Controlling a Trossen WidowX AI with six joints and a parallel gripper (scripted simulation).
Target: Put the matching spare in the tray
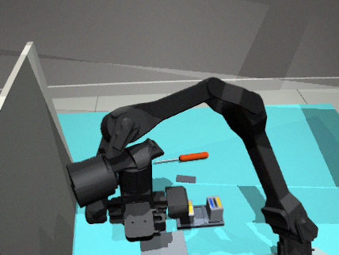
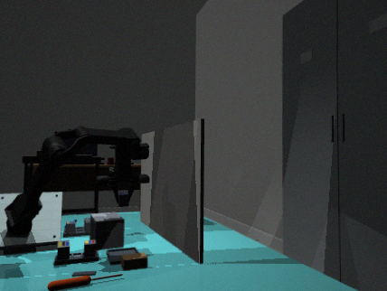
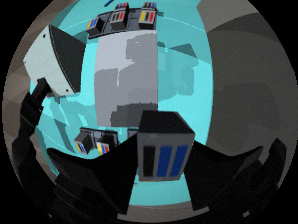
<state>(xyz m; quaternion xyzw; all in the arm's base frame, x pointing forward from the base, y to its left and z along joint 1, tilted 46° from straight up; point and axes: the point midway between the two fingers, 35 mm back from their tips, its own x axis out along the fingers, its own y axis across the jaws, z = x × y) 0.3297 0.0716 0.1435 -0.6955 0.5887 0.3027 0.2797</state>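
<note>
My gripper tip is 15 cm above the dark tray and 12 cm to the left of it. Round my gripper tip: grey rack 15 cm below, 15 cm behind, 11 cm to the right; then tall dark panel 17 cm ahead, 9 cm to the left, 7 cm above; then grey mounted unit 11 cm below, 7 cm to the left, 6 cm behind.
</note>
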